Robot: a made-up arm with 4 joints. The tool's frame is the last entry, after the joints. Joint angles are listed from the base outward. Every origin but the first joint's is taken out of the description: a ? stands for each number. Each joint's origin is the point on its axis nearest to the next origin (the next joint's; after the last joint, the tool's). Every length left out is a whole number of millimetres.
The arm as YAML. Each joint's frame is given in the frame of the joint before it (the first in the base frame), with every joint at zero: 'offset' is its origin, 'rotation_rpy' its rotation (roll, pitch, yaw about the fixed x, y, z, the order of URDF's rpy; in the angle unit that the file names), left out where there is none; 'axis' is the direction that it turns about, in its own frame. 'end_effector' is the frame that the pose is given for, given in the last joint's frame.
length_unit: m
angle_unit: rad
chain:
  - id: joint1
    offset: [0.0, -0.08, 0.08]
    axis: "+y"
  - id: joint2
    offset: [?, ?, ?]
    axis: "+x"
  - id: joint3
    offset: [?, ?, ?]
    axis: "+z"
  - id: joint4
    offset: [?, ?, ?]
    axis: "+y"
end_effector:
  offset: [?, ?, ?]
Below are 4 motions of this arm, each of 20 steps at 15 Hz.
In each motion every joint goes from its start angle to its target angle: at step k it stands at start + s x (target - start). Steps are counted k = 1, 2, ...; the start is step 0. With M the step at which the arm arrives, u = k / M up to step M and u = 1 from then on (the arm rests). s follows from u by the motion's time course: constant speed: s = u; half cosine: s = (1 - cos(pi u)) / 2; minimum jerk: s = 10 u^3 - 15 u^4 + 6 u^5.
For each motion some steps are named. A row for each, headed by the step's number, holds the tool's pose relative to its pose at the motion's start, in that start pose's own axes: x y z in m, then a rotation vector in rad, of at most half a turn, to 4 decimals.
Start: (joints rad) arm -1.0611 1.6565 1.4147 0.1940
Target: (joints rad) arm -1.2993 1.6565 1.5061 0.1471
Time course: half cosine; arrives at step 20
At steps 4, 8, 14, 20:
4: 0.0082 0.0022 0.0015 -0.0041 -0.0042 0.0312
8: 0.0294 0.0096 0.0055 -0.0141 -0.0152 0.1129
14: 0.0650 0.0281 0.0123 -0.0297 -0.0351 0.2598
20: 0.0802 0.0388 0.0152 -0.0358 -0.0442 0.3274

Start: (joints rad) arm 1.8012 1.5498 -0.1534 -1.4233
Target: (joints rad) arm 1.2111 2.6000 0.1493 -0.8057
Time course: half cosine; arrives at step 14
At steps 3, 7, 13, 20:
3: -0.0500 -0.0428 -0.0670 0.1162 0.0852 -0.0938
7: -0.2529 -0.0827 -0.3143 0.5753 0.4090 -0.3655
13: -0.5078 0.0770 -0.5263 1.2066 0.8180 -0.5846
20: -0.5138 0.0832 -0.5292 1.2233 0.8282 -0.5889

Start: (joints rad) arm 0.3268 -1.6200 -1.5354 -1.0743
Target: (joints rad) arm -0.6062 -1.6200 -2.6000 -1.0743
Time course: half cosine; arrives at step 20
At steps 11, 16, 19, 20:
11: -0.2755 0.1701 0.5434 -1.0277 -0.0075 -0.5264
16: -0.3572 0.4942 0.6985 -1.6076 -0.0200 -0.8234
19: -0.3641 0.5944 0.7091 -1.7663 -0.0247 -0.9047
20: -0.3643 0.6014 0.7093 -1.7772 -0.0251 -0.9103

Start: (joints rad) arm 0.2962 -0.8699 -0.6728 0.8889
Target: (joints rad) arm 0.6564 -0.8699 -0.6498 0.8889
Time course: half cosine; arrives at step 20
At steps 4, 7, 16, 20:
4: 0.0047 -0.0003 0.0221 -0.0308 0.0174 0.0072
7: 0.0144 0.0011 0.0630 -0.0880 0.0497 0.0208
16: 0.0592 0.0253 0.2028 -0.2909 0.1658 0.0696
20: 0.0673 0.0315 0.2229 -0.3215 0.1834 0.0771

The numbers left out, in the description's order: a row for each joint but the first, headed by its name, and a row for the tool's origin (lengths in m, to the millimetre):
joint2: -0.25 0.0 -0.02
joint3: 0.0 0.0 0.35
joint4: 0.06 -0.43 0.0
tool: 0.08 0.0 -0.07

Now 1 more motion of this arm.
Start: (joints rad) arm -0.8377 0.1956 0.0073 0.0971
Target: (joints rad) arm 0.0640 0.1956 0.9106 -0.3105
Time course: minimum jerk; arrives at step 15
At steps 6, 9, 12, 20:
6: 0.1762 0.0553 0.0168 0.0347 0.1494 0.2299
9: 0.3497 0.1442 -0.0531 0.2069 0.3072 0.4648
12: 0.4348 0.2210 -0.1391 0.4063 0.4023 0.5878
20: 0.4489 0.2394 -0.1603 0.4583 0.4209 0.6084

